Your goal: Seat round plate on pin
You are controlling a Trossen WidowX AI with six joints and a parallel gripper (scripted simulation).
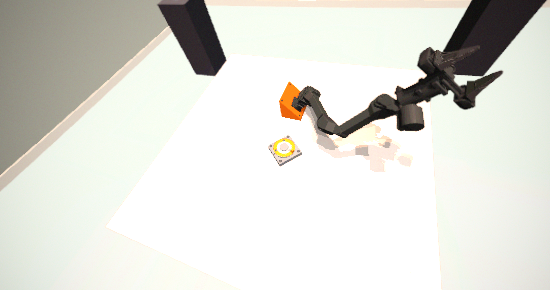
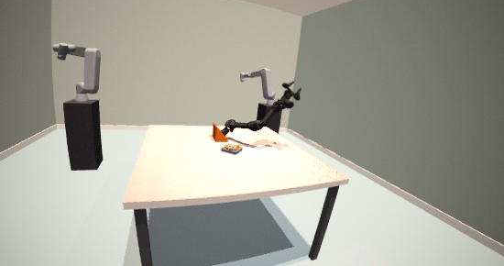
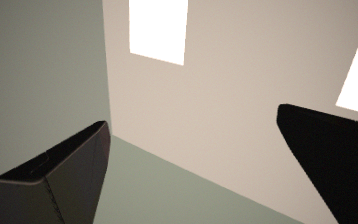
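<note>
Now: gripper tip 51 cm to the left of the round orange plate, 51 cm above it and 2 cm short of it.
</note>
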